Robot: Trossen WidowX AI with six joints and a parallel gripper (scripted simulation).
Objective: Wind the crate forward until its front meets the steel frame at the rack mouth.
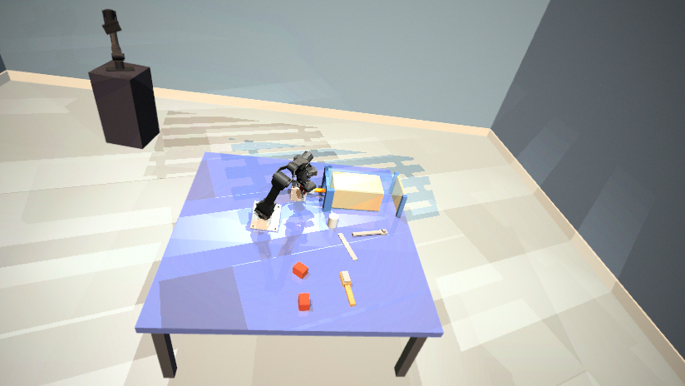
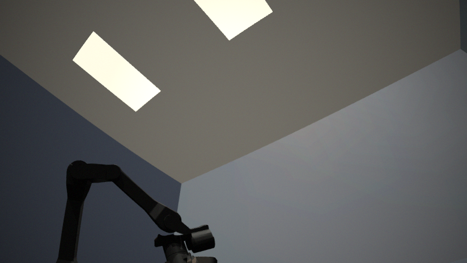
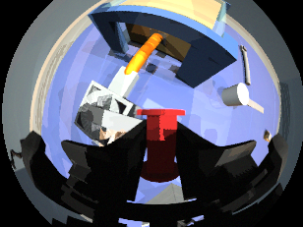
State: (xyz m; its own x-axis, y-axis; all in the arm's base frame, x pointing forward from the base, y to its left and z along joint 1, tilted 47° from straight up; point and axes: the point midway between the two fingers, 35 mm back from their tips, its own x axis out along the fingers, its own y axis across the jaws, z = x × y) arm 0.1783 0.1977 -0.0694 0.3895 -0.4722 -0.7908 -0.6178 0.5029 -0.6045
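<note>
The winch handle is 30 mm below my gripper tip, 30 mm behind it and 20 mm to the left of it. Round my gripper tip: red piece 10 mm to the right, 10 mm behind; then blue steel frame 110 mm to the left, 100 mm ahead, 30 mm below; then grey winch 100 mm below, 70 mm to the left, 70 mm behind.
</note>
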